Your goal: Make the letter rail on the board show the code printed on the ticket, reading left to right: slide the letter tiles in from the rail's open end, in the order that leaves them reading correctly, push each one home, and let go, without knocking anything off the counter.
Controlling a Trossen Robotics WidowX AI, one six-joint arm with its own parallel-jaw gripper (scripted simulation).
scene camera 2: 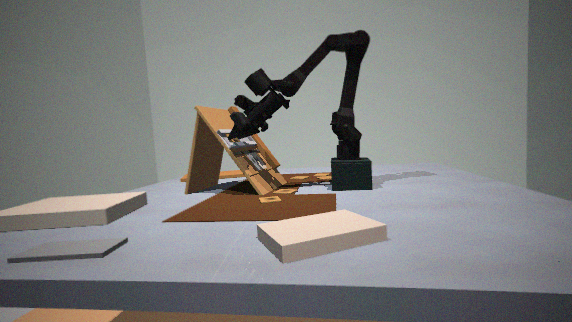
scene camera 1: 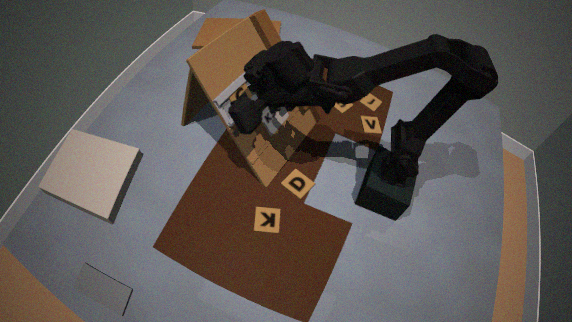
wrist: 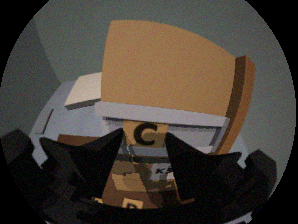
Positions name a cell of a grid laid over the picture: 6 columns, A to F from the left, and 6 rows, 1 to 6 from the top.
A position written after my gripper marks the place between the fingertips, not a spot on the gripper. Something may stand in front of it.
Observation:
My gripper (scene camera 1: C2) carries a letter tile (wrist: C4). I also see a thin grey plate (scene camera 2: A5), a slanted wooden board (scene camera 1: C2) and a brown mat (scene camera 1: C5).
My gripper is seen too in scene camera 2 (scene camera 2: C3) and in the wrist view (wrist: C4). The slanted wooden board is seen too in the wrist view (wrist: D2). The brown mat shows as well in scene camera 2 (scene camera 2: C4).

